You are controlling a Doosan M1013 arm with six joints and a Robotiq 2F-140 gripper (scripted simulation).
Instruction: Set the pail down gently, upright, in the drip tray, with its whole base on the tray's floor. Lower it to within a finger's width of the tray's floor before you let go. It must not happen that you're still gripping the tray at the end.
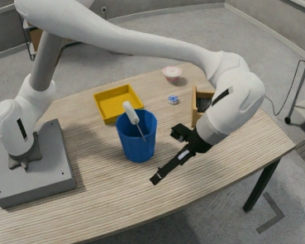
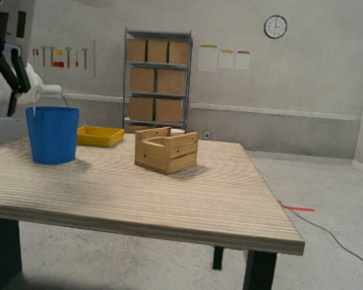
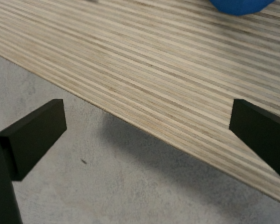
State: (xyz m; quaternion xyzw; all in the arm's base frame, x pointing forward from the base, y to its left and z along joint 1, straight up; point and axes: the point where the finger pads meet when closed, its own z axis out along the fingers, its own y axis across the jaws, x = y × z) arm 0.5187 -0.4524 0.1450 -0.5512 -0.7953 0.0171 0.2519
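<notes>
The white handle grip lies 29 cm to the left of my hand and 1 cm below it. Also, from my hand: blue-and-white disc (52 cm to the left, 30 cm ahead, 21 cm below); yellow drip tray (62 cm to the left, 21 cm below, 2 cm ahead); blue pail (29 cm to the left, 7 cm below).
</notes>
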